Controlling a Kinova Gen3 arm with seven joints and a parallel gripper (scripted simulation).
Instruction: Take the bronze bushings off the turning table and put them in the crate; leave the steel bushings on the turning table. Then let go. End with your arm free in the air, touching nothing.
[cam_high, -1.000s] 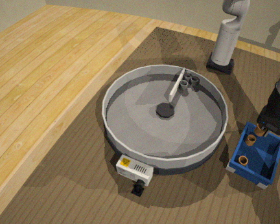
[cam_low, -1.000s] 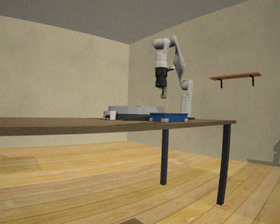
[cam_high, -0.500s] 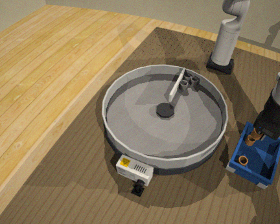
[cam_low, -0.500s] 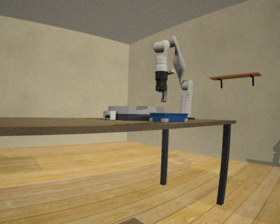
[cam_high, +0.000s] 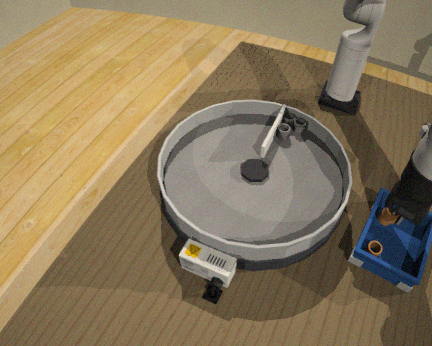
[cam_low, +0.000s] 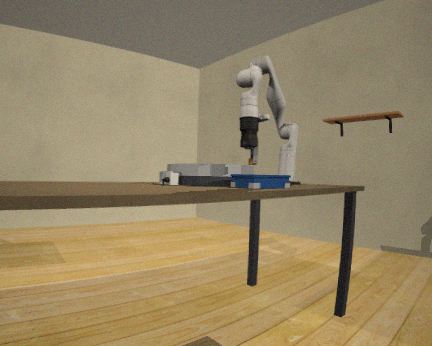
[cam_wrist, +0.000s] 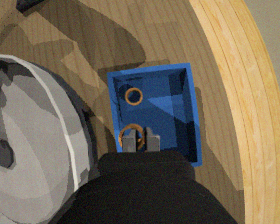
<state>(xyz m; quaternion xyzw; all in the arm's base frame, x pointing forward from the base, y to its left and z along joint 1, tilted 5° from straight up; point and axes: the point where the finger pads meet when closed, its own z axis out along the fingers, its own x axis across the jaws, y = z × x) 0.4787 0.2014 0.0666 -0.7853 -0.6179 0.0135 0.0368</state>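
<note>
Right now my hand is 1 cm past the blue crate, 3 cm to the right of it and 9 cm above it. The rest, counted from my hand: turning table: 2 cm behind, 31 cm to the right, 6 cm below.
</note>
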